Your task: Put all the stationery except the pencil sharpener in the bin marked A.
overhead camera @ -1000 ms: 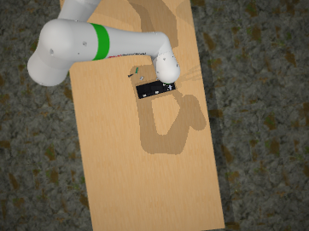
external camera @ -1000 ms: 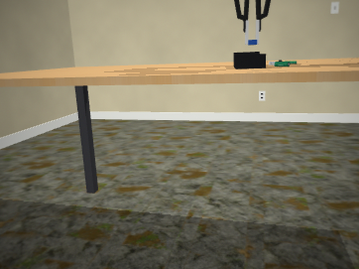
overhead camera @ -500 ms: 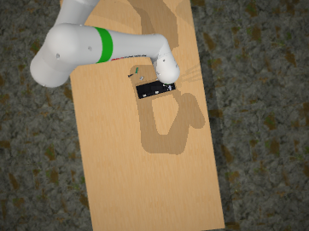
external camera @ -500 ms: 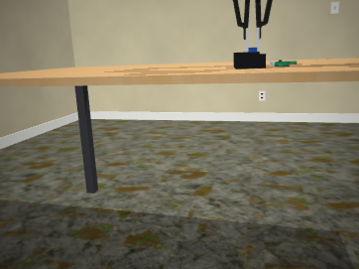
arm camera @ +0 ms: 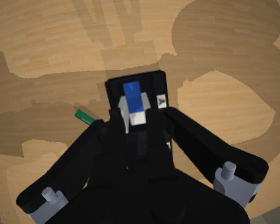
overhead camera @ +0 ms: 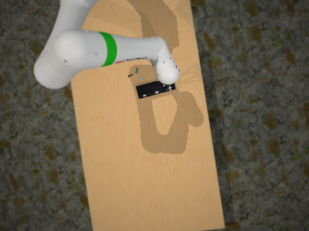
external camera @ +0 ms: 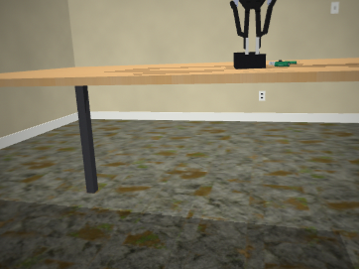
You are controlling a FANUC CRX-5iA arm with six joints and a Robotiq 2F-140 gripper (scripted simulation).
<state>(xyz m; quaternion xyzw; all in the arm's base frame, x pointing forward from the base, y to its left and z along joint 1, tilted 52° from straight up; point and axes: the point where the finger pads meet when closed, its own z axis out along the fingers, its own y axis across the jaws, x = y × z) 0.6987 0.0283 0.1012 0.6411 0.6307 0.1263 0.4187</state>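
Right now my hand is 30 mm above the blue eraser and 10 mm to the left of it. Round my hand: black bin 80 mm to the right, 30 mm below, 10 mm behind; small dark item 200 mm to the right, 180 mm behind, 50 mm below; grey-white pencil sharpener 140 mm to the right, 120 mm behind, 50 mm below.
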